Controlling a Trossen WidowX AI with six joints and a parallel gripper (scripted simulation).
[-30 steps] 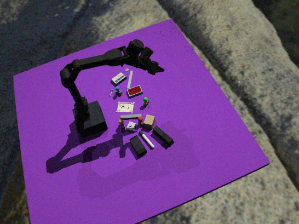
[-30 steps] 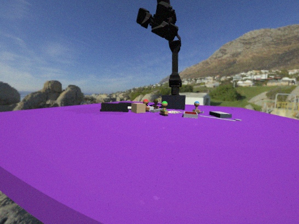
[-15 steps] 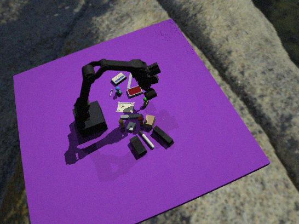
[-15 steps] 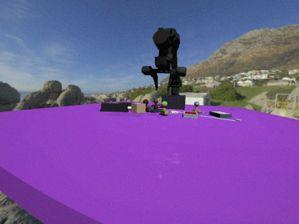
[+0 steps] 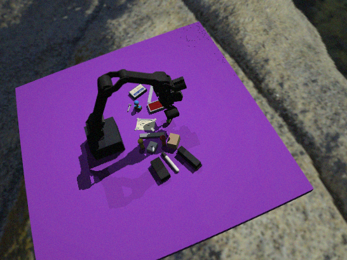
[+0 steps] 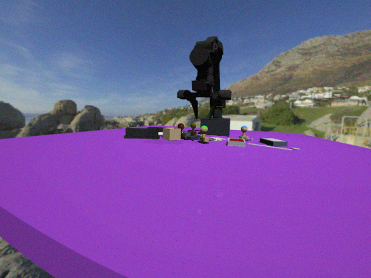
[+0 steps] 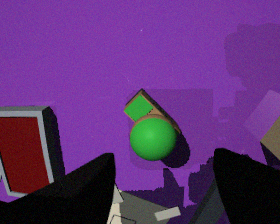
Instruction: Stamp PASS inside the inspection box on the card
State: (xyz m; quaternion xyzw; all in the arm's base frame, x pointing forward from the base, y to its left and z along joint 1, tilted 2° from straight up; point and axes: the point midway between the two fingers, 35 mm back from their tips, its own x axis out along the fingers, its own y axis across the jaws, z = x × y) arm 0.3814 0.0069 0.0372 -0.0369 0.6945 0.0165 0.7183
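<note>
My gripper tip is now 7 cm above the green-knobbed stamp. The rest, counted from my gripper tip: tan box (2 cm behind, 13 cm to the right, 6 cm below); ink pad (5 cm behind, 12 cm to the left, 8 cm below); red-knobbed stamp (7 cm behind, 11 cm to the right, 7 cm below).
</note>
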